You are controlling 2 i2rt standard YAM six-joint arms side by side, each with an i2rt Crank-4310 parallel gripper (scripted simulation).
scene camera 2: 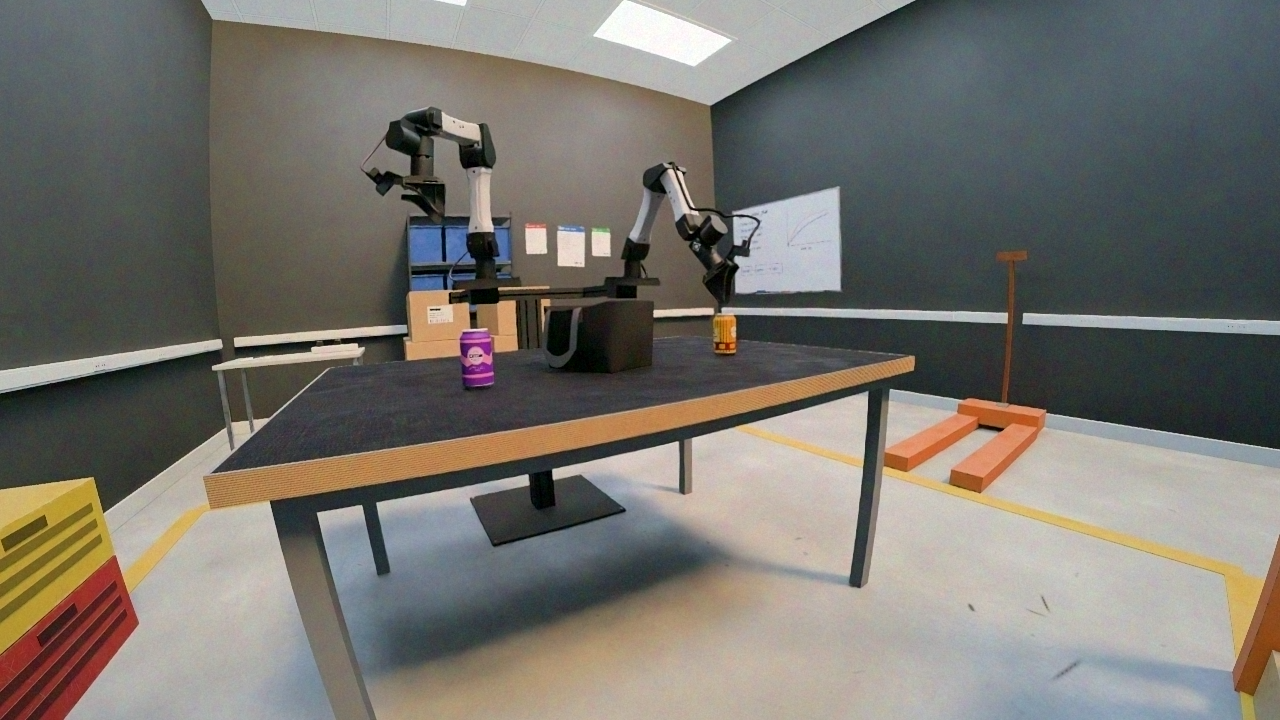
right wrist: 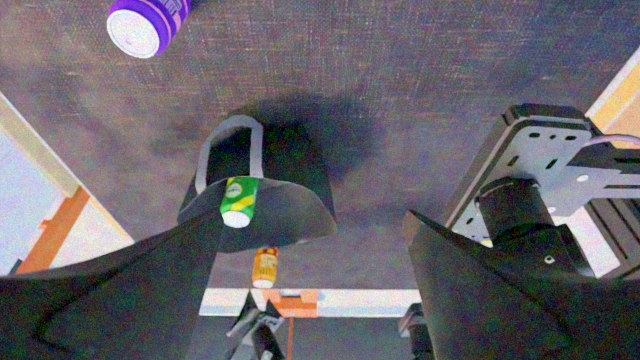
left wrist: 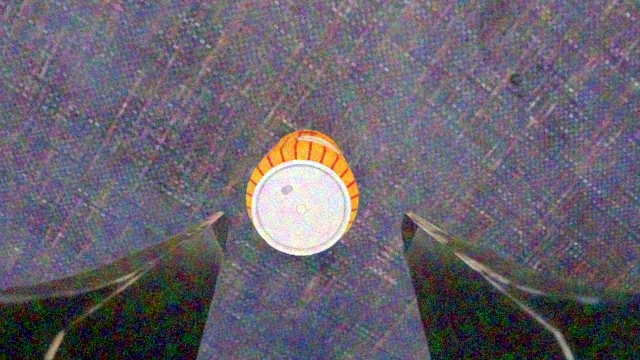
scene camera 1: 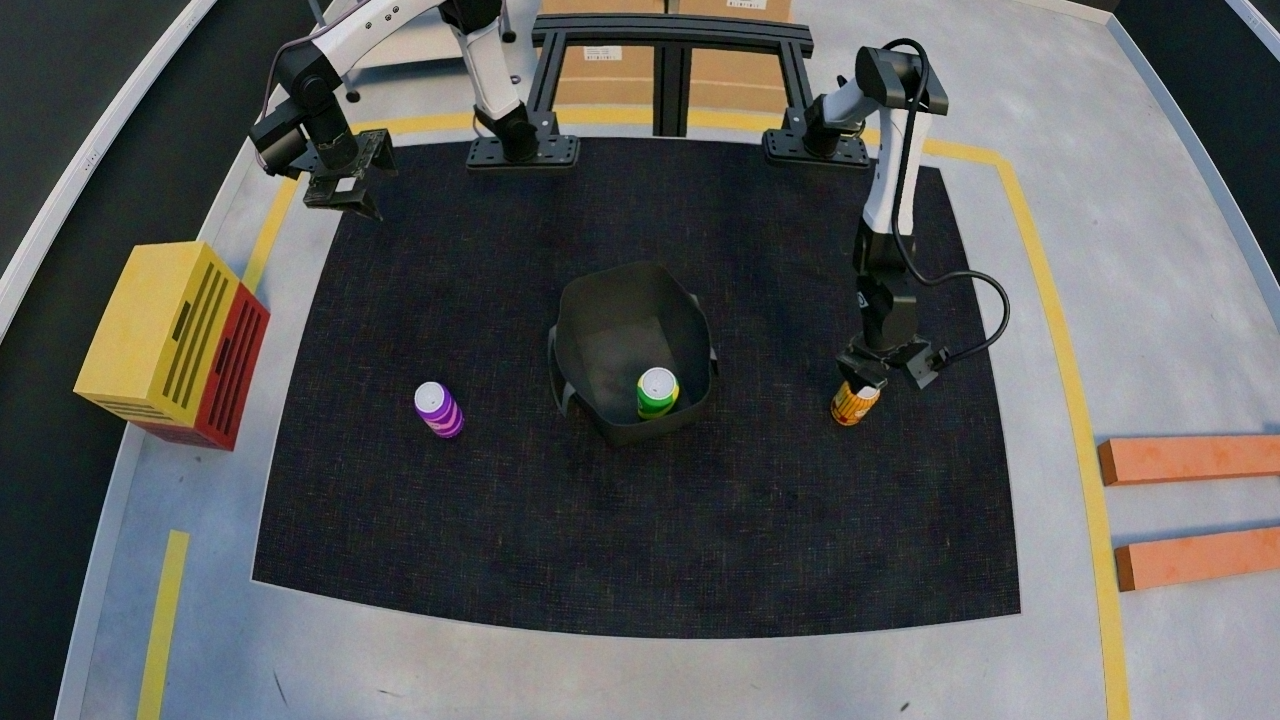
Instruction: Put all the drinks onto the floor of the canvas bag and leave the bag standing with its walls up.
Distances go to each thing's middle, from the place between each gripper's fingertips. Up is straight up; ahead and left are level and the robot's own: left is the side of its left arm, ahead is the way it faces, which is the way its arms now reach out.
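My left hand (scene camera 1: 870, 381): 10 mm past the orange can (scene camera 1: 847, 409), 100 mm above it. From my left hand: purple can (scene camera 2: 475, 345) 10 mm behind, 730 mm to the right, 100 mm below.
From my right hand (scene camera 1: 387, 197): purple can 210 mm ahead, 20 mm to the left, 330 mm below; orange can 220 mm ahead, 760 mm to the left, 330 mm below.
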